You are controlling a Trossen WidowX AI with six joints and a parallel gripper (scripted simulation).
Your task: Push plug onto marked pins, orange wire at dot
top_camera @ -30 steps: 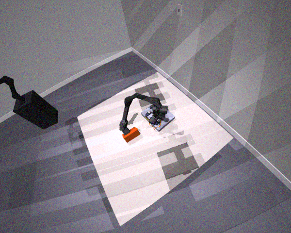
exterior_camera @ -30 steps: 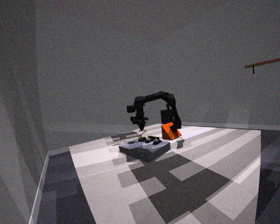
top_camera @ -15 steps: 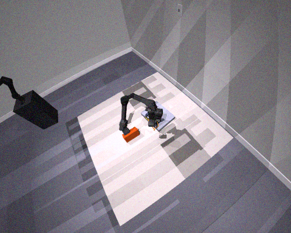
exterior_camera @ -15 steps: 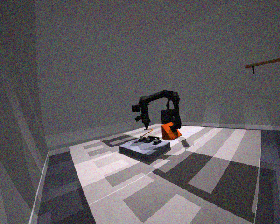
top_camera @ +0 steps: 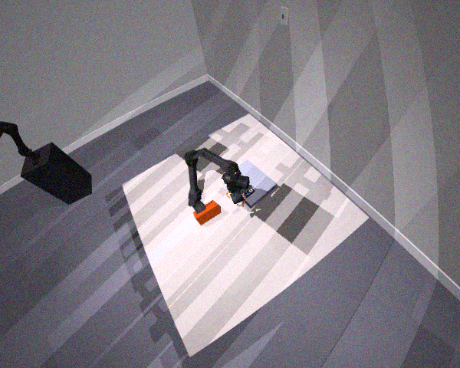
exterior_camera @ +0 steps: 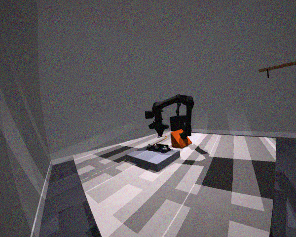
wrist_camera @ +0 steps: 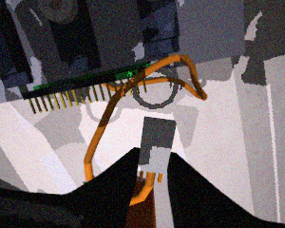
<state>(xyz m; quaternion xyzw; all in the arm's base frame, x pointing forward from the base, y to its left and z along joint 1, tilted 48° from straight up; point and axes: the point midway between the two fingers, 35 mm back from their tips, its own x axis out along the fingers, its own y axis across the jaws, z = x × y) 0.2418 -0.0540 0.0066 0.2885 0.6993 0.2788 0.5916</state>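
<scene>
The green strip lies 50 mm ahead of my gripper tip, 20 mm to the left of it and 40 mm below it. Also, from my gripper tip: grey printed holder: 190 mm ahead, 100 mm to the left, 90 mm below.
</scene>
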